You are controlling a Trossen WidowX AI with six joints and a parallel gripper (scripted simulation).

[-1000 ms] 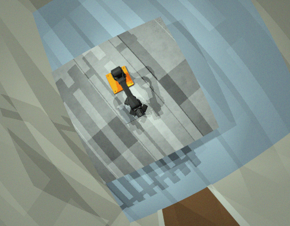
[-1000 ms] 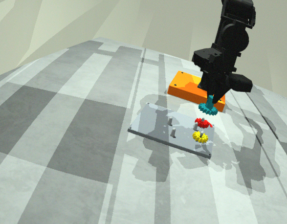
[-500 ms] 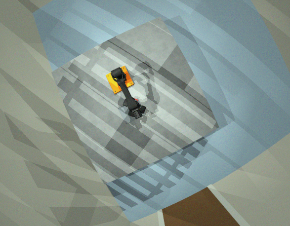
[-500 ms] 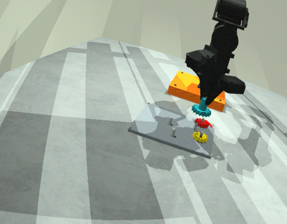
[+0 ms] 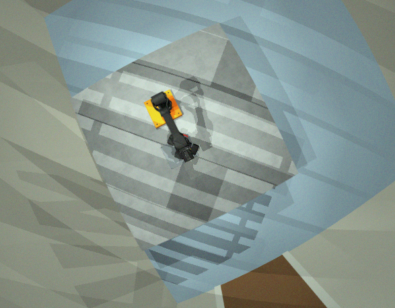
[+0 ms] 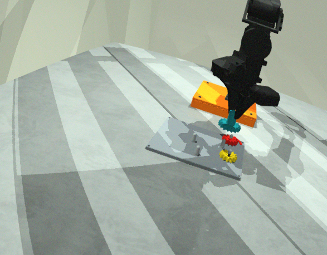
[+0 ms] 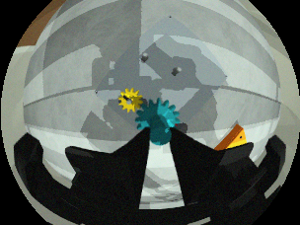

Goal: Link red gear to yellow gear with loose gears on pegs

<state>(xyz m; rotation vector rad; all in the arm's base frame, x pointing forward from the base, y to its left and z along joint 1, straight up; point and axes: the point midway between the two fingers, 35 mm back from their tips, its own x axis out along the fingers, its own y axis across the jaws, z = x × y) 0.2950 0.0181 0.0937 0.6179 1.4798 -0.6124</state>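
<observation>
The red gear lies 7 cm below my gripper tip, 4 cm behind it and 1 cm to the left of it. Round my gripper tip: teal gear: 1 cm below; then red arrow: 8 cm below, 6 cm behind, 3 cm to the left; then yellow gear: 7 cm below, 4 cm ahead, 2 cm to the left.
</observation>
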